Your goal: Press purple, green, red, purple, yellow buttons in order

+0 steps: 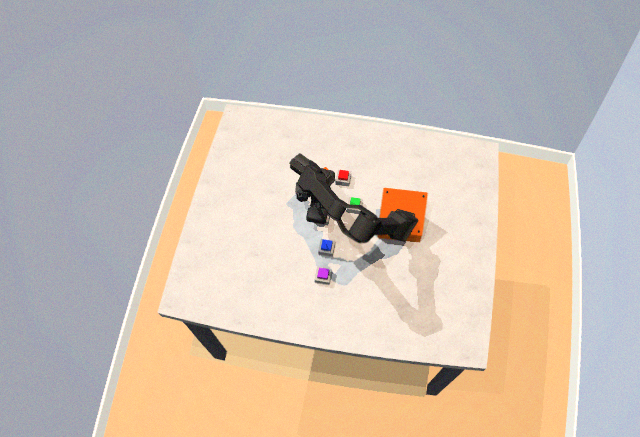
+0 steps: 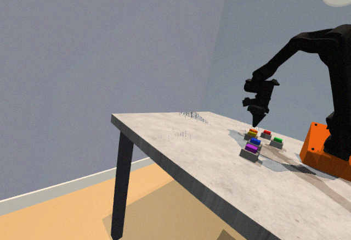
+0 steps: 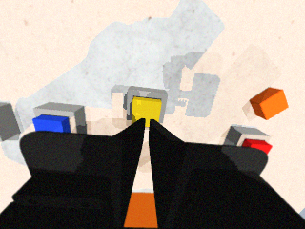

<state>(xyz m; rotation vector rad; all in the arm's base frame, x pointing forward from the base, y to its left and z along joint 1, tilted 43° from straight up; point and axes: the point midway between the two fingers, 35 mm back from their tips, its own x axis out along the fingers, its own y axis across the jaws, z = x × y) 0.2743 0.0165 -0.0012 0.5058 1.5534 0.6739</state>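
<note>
The yellow button lies 30 mm below my gripper tip. Round my gripper tip: green button (100 mm behind, 70 mm to the right, 30 mm below); red button (40 mm behind, 170 mm to the right, 30 mm below); blue button (50 mm behind, 110 mm to the left, 30 mm below).
</note>
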